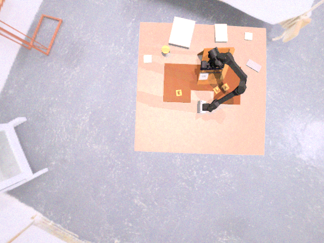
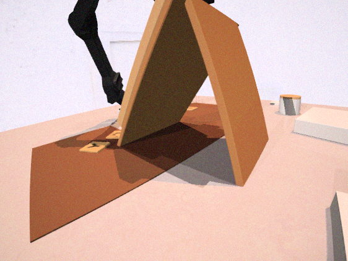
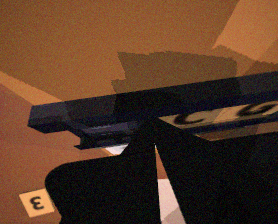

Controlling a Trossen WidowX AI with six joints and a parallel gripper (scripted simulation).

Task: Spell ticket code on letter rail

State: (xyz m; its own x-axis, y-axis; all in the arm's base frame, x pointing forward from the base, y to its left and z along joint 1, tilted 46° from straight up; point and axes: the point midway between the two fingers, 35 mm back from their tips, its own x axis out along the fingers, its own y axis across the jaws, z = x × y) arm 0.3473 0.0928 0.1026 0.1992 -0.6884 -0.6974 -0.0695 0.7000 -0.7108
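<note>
Now: gripper tip 90 mm above the white ticket, 60 mm past it and 20 mm to the right of it. Round my gripper tip: large white box (390 mm ahead, 220 mm to the left, 150 mm below); brown mat (170 mm below, 150 mm behind); capped canister (380 mm to the left, 190 mm ahead, 140 mm below).
</note>
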